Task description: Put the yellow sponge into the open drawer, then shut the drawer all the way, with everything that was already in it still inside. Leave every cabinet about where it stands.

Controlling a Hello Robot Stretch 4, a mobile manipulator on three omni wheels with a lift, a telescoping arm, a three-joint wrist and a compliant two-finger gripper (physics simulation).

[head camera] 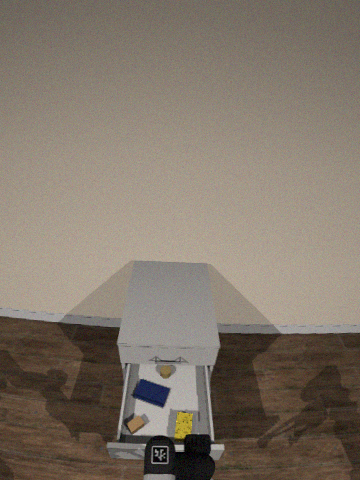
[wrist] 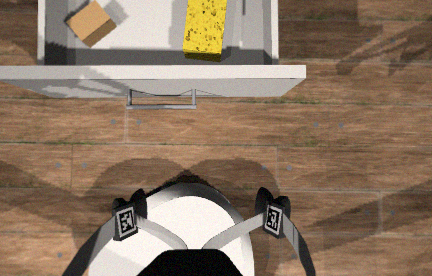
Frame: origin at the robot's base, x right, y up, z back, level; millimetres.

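Seen in the pictures: end effector, tool point: (wrist: 201, 208).
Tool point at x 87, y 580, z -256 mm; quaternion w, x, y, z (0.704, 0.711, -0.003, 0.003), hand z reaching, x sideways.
Pixels of each thing's top centre, then the offset from my tool point to it. "spot": a spot on its surface instead. Level surfaces: height alone.
- yellow sponge, middle of its top: (wrist: 205, 20) (head camera: 183, 425) dx +3, dy -172, dz -257 mm
- dark blue book-like block, middle of its top: (head camera: 151, 392) dx -133, dy -205, dz -407 mm
- orange-tan block, middle of its top: (wrist: 88, 20) (head camera: 135, 423) dx -188, dy -187, dz -266 mm
- small round yellowish object, middle of its top: (head camera: 165, 369) dx -72, dy -182, dz -508 mm
- drawer's handle, surface spot: (wrist: 161, 106) spot: dx -68, dy -171, dz -119 mm
- wooden floor, its level: dy -608 mm
The yellow sponge (head camera: 183, 425) (wrist: 205, 27) lies inside the open drawer (head camera: 210, 400) (wrist: 240, 72), near its front panel on the right side. A dark blue book-like block (head camera: 151, 393), an orange-tan block (head camera: 135, 423) (wrist: 91, 23) and a small round yellowish object (head camera: 165, 371) are also in the drawer. The drawer's handle (wrist: 161, 106) shows on its front panel in the wrist view. My gripper (wrist: 199, 220) is open, fingers wide apart with nothing between them, in front of the drawer's front panel. In the head view the wrist hides part of that panel, and the fingertips do not show.
The light grey cabinet (head camera: 170, 305) stands against the beige wall (head camera: 170, 150), with its drawer pulled out toward me. An upper front with a handle (head camera: 169, 360) is above the drawer. A round white surface (wrist: 195, 220) shows below my fingers in the wrist view, over the wooden floor (wrist: 350, 165).
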